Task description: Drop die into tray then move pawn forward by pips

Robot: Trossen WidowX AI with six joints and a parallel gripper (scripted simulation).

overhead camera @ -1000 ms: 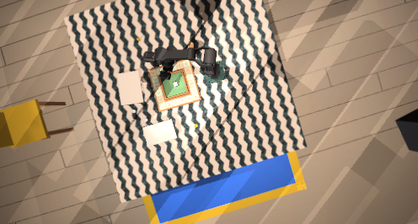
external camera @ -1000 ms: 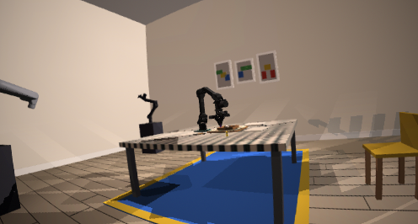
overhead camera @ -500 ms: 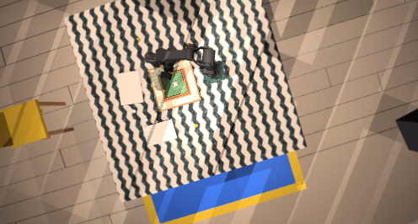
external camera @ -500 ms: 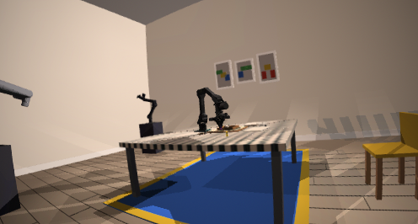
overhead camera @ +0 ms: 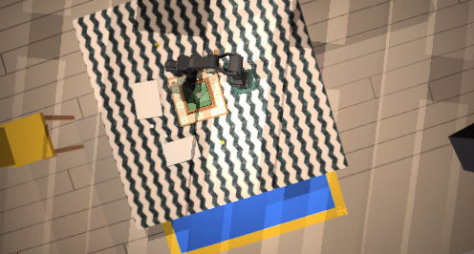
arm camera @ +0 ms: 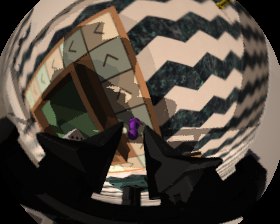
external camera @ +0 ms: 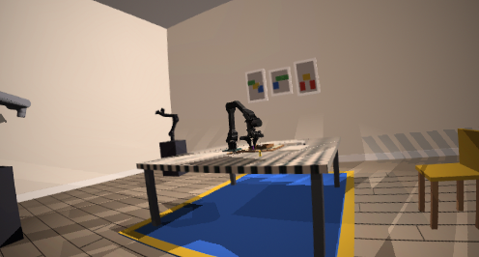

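The purple pawn lies right at my gripper tip. Also, from my gripper tip: white die 11 cm to the left, 3 cm ahead.
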